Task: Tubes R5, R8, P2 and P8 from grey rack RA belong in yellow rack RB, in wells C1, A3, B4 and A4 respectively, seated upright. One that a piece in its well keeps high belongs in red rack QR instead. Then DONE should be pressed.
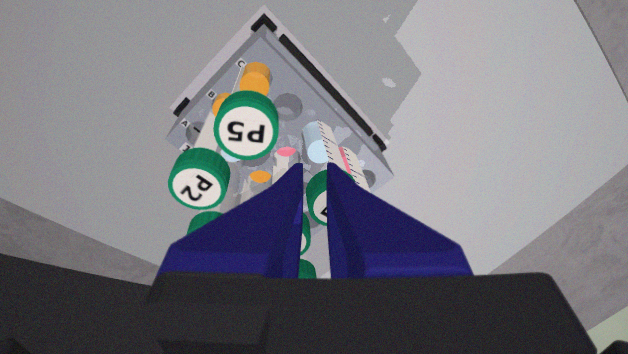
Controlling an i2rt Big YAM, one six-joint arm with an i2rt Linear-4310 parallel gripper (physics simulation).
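The tube P2 has a green cap with a white label and leans over the lower left of a grey rack, which has row letters A, B and C. My gripper is shut, with a narrow gap between its blue fingertips and no tube held there. A green-capped tube lies partly behind the right finger; its label cannot be read. Parts of other green caps show in the gap lower down. R5, R8 and P8 cannot be made out by label. The yellow rack, red rack and DONE button do not show.
The tube P5 stands beside P2, near the rack's C and B letters. Another green cap shows below P2, beside the left finger. Pale blue, pink and orange tube parts show around the fingertips.
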